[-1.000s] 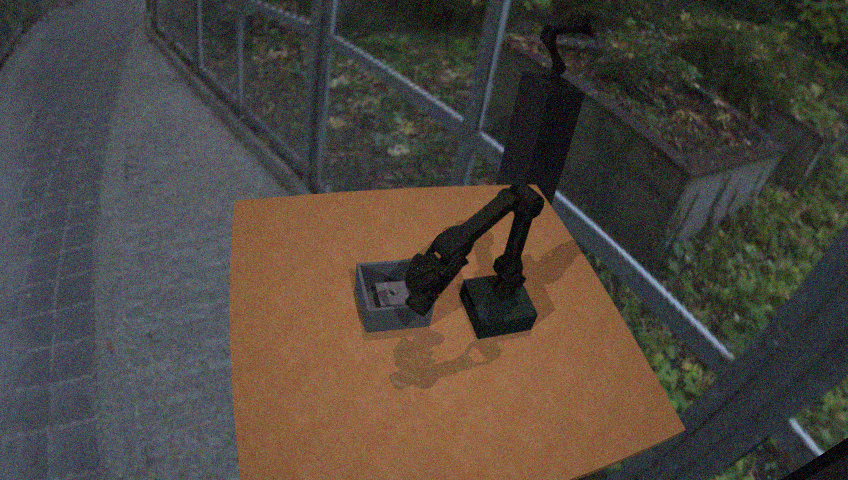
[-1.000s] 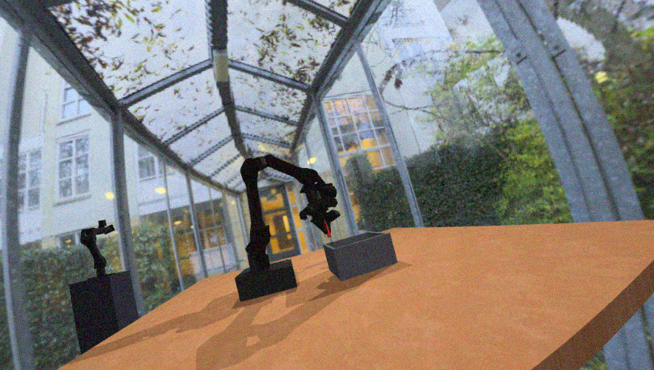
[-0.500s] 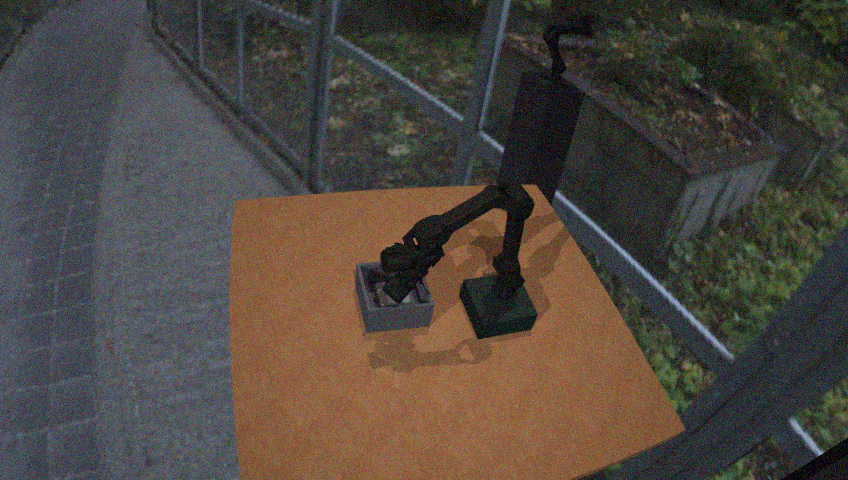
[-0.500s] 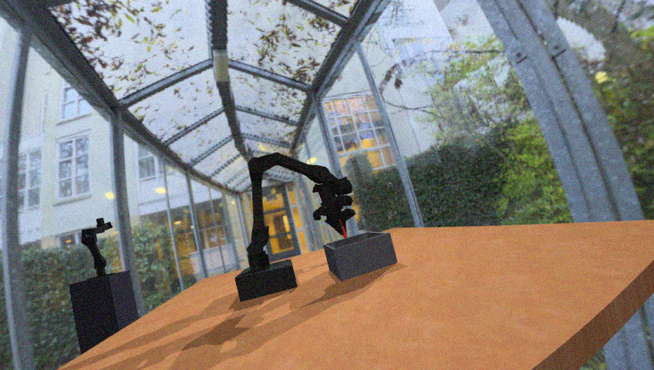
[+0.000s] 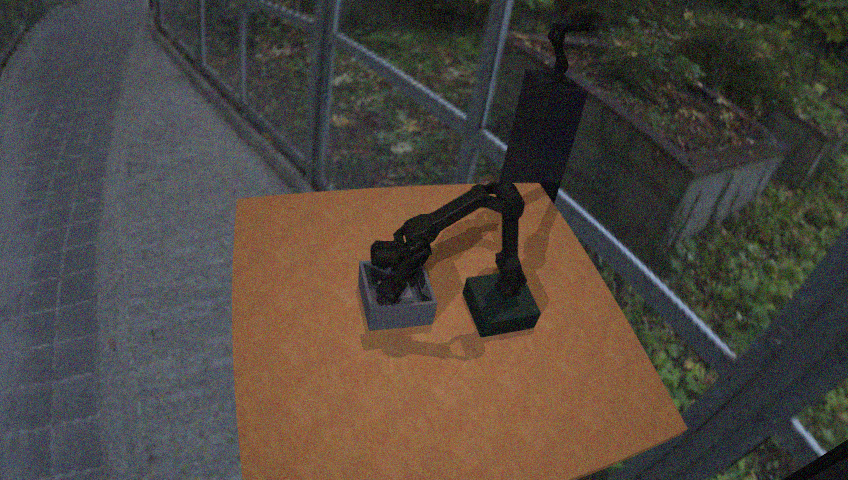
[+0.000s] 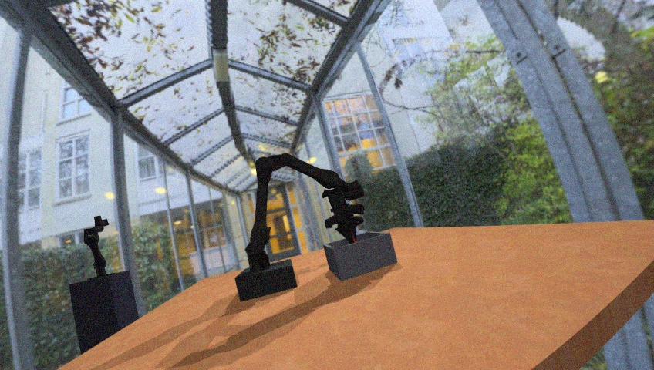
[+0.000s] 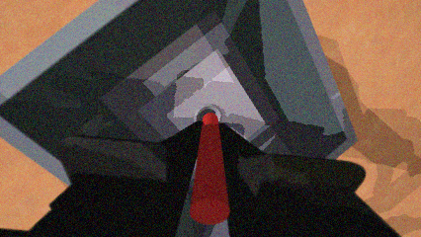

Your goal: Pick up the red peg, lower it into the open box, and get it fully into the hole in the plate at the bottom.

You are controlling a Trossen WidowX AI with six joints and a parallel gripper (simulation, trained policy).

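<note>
Right now the red peg is 3 cm above my gripper tip and 1 cm to the left of it. Round my gripper tip: grey box (5 cm below); pale plate (4 cm below).
</note>
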